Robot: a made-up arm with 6 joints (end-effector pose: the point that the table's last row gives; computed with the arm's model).
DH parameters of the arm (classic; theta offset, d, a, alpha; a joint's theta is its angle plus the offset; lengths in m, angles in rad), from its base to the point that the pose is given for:
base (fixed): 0.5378 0 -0.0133 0
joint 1: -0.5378 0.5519 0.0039 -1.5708
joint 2: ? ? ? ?
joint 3: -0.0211 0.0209 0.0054 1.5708
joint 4: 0 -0.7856 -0.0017 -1.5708
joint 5: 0 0.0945 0.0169 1.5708
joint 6: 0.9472 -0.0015 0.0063 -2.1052
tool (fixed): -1.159 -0.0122 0 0
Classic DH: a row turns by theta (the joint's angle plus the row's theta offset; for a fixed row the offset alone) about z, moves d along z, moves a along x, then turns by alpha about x.
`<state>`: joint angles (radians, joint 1 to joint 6).
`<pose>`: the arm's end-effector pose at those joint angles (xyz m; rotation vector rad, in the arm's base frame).
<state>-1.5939 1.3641 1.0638 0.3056 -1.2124 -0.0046</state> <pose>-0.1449 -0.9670 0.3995 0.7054 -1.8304 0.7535</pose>
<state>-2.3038 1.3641 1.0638 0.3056 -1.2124 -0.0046</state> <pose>-0.7384 -0.6480 0.3995 0.0244 -1.8979 0.2789</pose>
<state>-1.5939 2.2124 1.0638 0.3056 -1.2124 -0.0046</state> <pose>-0.1347 -0.5279 -0.2683 1.2239 -2.1533 -0.0646</pose>
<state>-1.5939 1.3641 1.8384 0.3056 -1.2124 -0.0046</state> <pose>-0.1434 -0.9032 0.9677 0.1984 -1.3530 1.3364</pose>
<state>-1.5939 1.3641 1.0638 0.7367 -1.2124 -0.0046</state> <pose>-0.1267 -0.9779 0.4334 0.9162 -1.4261 0.6265</pose>
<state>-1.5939 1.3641 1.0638 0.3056 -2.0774 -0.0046</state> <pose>-0.1379 -0.9794 0.4197 0.9673 -2.1114 -0.2240</pose>
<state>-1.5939 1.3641 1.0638 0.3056 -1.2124 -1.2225</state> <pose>-0.1339 -0.9752 0.3968 -0.6191 -1.7343 0.2702</pose>
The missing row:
joint 2: 1.5497 0 -0.2368 3.1416
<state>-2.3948 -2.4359 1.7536 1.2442 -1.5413 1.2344</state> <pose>0.2805 0.3307 -0.3413 -1.5196 1.1279 0.1917</pose>
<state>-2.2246 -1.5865 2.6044 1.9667 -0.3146 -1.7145</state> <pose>0.3272 0.4328 -0.1675 0.4878 -2.2732 0.0748</pose>
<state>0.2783 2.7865 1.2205 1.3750 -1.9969 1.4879</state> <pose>0.1852 0.0201 -0.4382 1.8519 1.4016 -1.6475</pose>
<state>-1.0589 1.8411 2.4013 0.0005 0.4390 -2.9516</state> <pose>0.3311 -0.8493 0.9013 0.9658 1.2317 -0.0382</pose>
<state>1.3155 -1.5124 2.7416 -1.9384 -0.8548 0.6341</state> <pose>-0.2032 -0.6338 -0.0805 2.3417 -1.2609 0.4035</pose>
